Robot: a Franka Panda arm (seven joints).
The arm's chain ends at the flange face. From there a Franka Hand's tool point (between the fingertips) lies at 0.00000 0.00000 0.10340 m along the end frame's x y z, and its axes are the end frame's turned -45 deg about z.
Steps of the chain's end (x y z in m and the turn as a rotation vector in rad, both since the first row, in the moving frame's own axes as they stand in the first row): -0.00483, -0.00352, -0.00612, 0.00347, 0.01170, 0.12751; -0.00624, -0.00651, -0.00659, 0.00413, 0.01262, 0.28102; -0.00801, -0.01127, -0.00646, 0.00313, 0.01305, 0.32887; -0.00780, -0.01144, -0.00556, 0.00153, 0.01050, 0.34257; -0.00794, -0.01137, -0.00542, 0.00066, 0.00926, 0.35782; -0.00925, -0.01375, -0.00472, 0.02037, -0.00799, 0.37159; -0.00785, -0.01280, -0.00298, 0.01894, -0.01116, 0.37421
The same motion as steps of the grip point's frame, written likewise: 0.00014, -0.00523, -0.00613, -0.00582, 0.01073, 0.12751; 0.00131, -0.00823, -0.00660, -0.00600, 0.01184, 0.28102; 0.00335, -0.01273, -0.00647, -0.00701, 0.01144, 0.32887; 0.00333, -0.01281, -0.00557, -0.00634, 0.00851, 0.34257; 0.00302, -0.01291, -0.00542, -0.00608, 0.00701, 0.35782; 0.00445, -0.01812, -0.00474, 0.02005, 0.00875, 0.37159; 0.00446, -0.01665, -0.00300, 0.02128, 0.00550, 0.37421
